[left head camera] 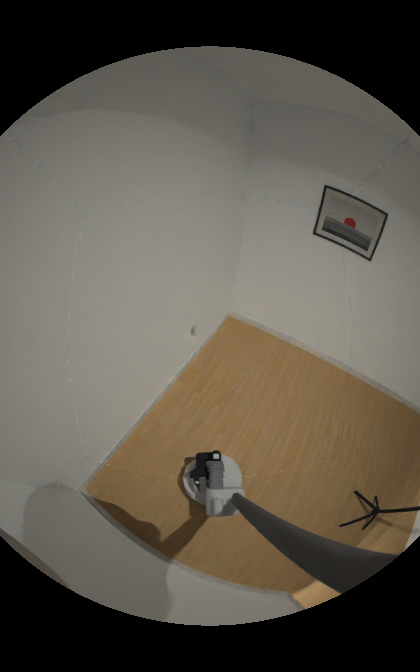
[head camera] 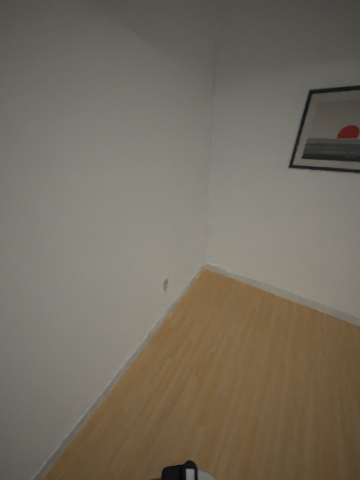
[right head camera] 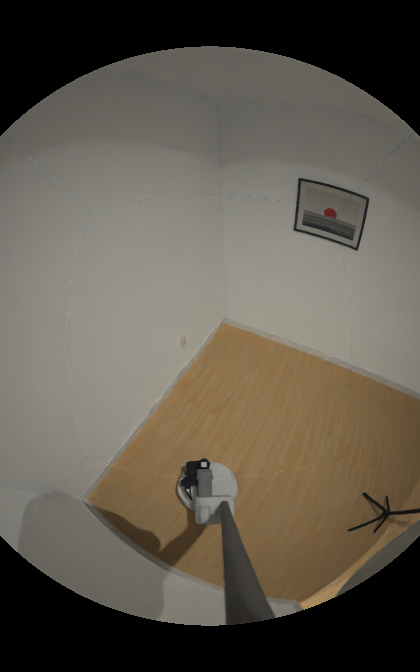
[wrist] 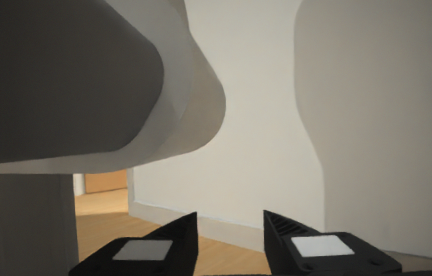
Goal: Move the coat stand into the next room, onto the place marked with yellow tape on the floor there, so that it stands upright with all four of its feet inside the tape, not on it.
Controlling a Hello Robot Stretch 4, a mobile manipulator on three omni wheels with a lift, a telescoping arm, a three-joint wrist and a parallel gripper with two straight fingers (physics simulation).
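Note:
The black coat stand (left head camera: 377, 511) (right head camera: 386, 512) is at the lower right of the left and right head camera views. Its four feet rest spread on the wood floor, and its pole runs out of view at the right edge, so its upper part is hidden. It looks upright. My gripper (wrist: 230, 231) is open in the wrist view, with nothing between the fingers and a pale wall beyond. It is well apart from the coat stand, which does not show in the wrist view. The yellow tape does not show in these views.
Walls meet in a corner ahead, with a framed picture (head camera: 330, 131) (left head camera: 350, 223) (right head camera: 331, 214) on the right wall. A small wall fitting (head camera: 165, 284) is low on the left wall. An opening with lit floor (wrist: 100, 203) shows at the left of the wrist view, beside my dark arm parts.

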